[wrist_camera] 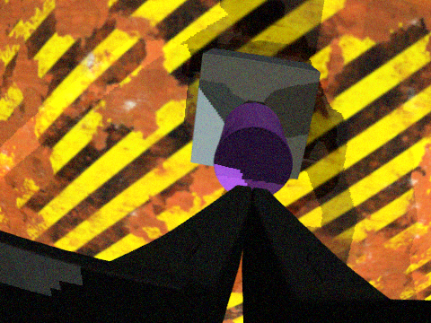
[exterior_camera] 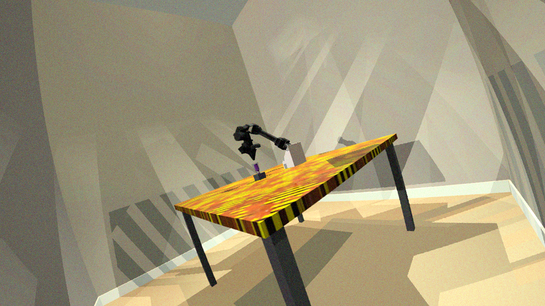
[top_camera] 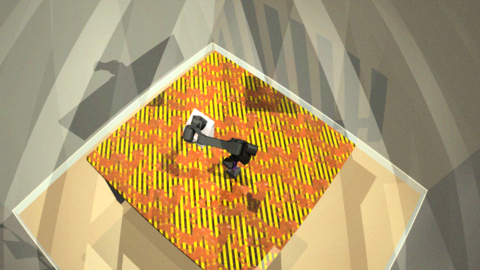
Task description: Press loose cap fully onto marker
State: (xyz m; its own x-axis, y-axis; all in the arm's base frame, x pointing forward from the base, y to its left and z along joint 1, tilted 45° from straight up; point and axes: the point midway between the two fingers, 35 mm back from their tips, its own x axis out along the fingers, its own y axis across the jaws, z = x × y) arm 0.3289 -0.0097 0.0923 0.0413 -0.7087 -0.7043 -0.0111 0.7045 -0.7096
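My gripper tip is now 50 mm above the purple cap. The rest, counted from my gripper tip: holder block (120 mm below).
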